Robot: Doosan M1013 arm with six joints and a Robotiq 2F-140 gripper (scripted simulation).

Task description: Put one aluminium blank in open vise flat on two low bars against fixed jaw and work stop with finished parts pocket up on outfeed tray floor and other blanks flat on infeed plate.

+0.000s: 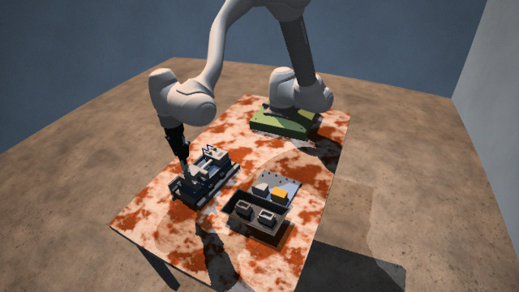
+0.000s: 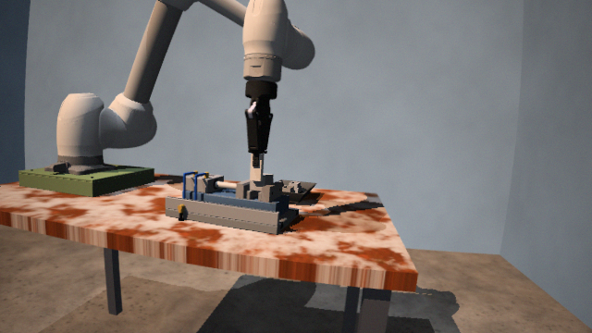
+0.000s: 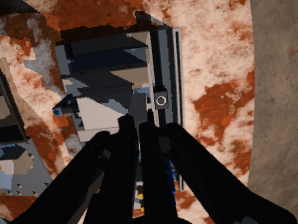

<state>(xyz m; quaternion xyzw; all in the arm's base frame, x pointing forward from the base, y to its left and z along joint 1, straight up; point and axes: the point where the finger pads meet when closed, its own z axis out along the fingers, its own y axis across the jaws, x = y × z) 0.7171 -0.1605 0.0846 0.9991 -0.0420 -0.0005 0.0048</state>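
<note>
My gripper is now 90 mm past the piston rod, 50 mm to the right of it and 60 mm above it. From my hand the other things lie so: infeed plate (140 mm behind, 350 mm to the left, 140 mm below); vise (70 mm behind, 40 mm to the left, 100 mm below); aluminium blank (100 mm behind, 310 mm to the left, 110 mm below).
</note>
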